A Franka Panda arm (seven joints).
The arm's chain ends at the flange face. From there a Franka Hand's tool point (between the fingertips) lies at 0.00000 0.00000 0.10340 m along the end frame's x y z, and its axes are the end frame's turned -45 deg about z.
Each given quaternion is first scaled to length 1.
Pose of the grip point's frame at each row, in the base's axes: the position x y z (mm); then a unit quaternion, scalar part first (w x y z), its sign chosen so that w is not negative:
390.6 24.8 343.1 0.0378 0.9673 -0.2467 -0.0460
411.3 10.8 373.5 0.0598 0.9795 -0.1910 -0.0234
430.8 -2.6 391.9 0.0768 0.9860 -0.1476 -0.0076
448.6 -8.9 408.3 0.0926 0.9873 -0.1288 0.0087
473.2 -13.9 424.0 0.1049 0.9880 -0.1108 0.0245
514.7 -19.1 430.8 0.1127 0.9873 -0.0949 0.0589
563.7 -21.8 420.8 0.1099 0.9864 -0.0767 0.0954
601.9 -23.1 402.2 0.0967 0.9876 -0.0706 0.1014
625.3 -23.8 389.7 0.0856 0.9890 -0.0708 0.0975
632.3 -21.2 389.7 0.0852 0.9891 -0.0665 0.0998
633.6 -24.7 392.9 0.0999 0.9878 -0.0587 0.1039
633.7 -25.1 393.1 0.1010 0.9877 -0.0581 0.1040
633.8 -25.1 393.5 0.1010 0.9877 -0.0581 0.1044
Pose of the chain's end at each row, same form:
401.7 30.0 445.8 0.0525 0.7992 -0.5981 -0.0280
418.4 22.0 476.0 0.0642 0.8318 -0.5513 0.0013
434.7 12.8 494.1 0.0739 0.8545 -0.5137 0.0224
449.3 10.2 509.9 0.0822 0.8629 -0.4968 0.0435
470.6 8.1 525.0 0.0875 0.8704 -0.4805 0.0628
504.9 5.1 530.9 0.0816 0.8759 -0.4655 0.0975
546.0 2.1 519.8 0.0650 0.8819 -0.4483 0.1302
582.6 -1.9 501.5 0.0505 0.8854 -0.4432 0.1307
606.6 -4.9 489.6 0.0418 0.8866 -0.4439 0.1228
613.1 -2.4 489.5 0.0405 0.8884 -0.4400 0.1248
613.6 -3.0 492.0 0.0525 0.8902 -0.4323 0.1342
613.7 -3.2 492.2 0.0535 0.8903 -0.4317 0.1347
613.7 -3.2 492.5 0.0534 0.8903 -0.4316 0.1351

